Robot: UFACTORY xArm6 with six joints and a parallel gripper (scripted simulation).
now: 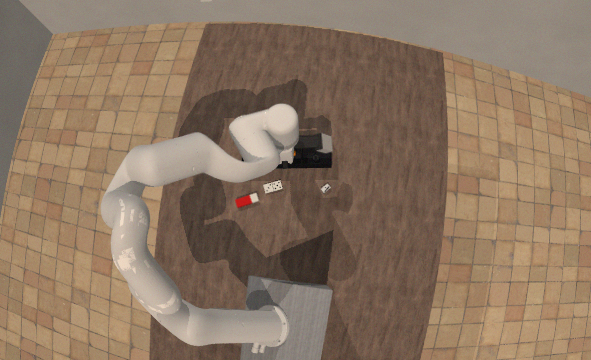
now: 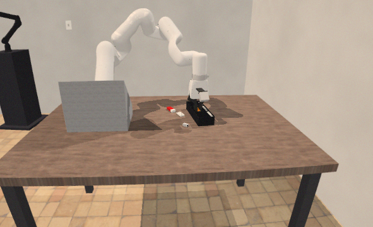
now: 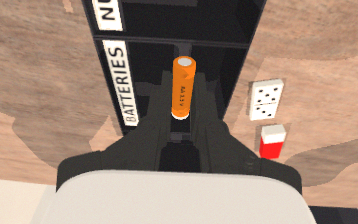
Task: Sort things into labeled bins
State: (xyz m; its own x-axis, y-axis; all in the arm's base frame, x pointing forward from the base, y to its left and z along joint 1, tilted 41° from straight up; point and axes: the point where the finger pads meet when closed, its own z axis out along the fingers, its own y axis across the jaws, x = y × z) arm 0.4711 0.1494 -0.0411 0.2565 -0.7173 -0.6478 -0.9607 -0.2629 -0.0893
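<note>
Now: the white domino 10 cm behind my hand, 5 cm below it and 2 cm to the left of it. Round my hand: black nut: 8 cm to the right, 4 cm below, 1 cm ahead; then orange battery: 2 cm below; then eraser: 15 cm behind, 7 cm to the left, 5 cm below.
</note>
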